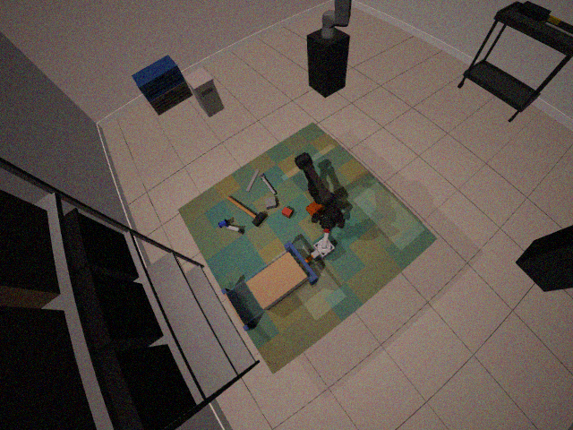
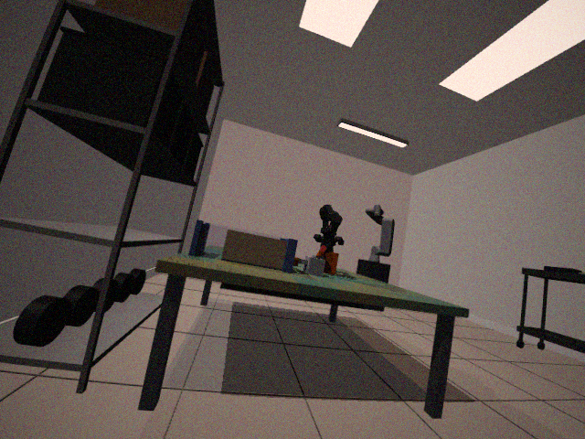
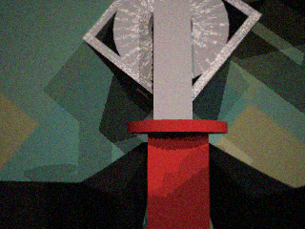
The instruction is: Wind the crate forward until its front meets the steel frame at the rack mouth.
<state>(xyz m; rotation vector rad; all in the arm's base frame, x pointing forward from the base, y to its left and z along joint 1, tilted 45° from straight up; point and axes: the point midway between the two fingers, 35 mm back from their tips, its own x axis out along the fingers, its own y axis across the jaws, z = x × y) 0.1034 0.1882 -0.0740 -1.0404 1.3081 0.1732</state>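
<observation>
The winch is 10 cm below my gripper tip, 5 cm to the left of it and 5 cm ahead of it. Round my gripper tip: red knob: 1 cm to the right, 1 cm behind; then red-knobbed crank handle: 3 cm below, 2 cm ahead, 1 cm to the left; then grey block: 42 cm to the right, 15 cm ahead, 12 cm below.
</observation>
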